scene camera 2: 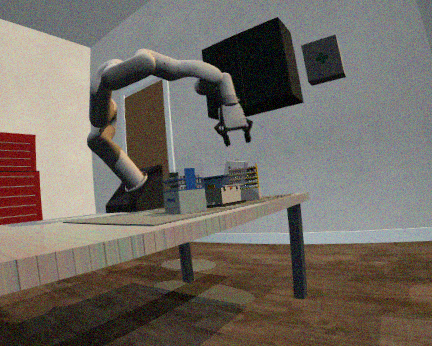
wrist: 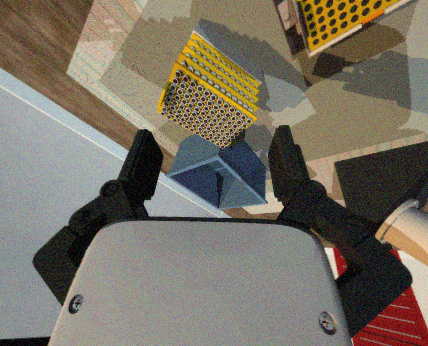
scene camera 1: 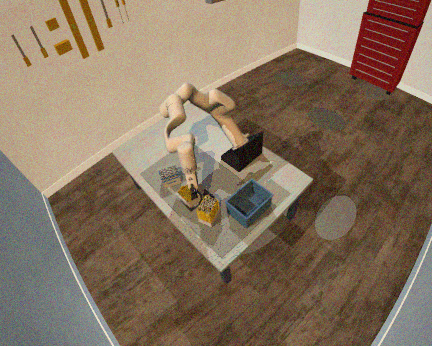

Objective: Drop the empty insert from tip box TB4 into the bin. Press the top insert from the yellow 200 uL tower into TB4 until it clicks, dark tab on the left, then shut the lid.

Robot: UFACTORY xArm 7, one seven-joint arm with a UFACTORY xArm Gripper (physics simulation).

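Tip box TB4 (scene camera 1: 189, 202) (scene camera 2: 223, 195) has its clear lid (scene camera 2: 236, 166) raised. A yellow insert (scene camera 1: 186, 192) (wrist: 345, 21) with open dark holes lies in TB4; only part of it shows in the wrist view. The yellow 200 uL tower (scene camera 1: 206, 212) (scene camera 2: 253, 181) (wrist: 210, 95) stands beside TB4, its stacked inserts full of tips. The blue bin (scene camera 1: 239, 214) (wrist: 189, 156) stands on the tower's other side, with a dark interior. My gripper (scene camera 1: 193, 194) (scene camera 2: 237, 142) (wrist: 212, 141) is wide open and empty, high above the box and tower.
A pale box with blue racks (scene camera 1: 170, 176) (scene camera 2: 185, 201) stands on the near side of TB4 in scene view 2. A black upright panel (scene camera 1: 243, 153) (scene camera 2: 154, 182) (wrist: 382, 175) stands near the arm's base. The table edge (scene camera 1: 180, 226) runs close beside the tower.
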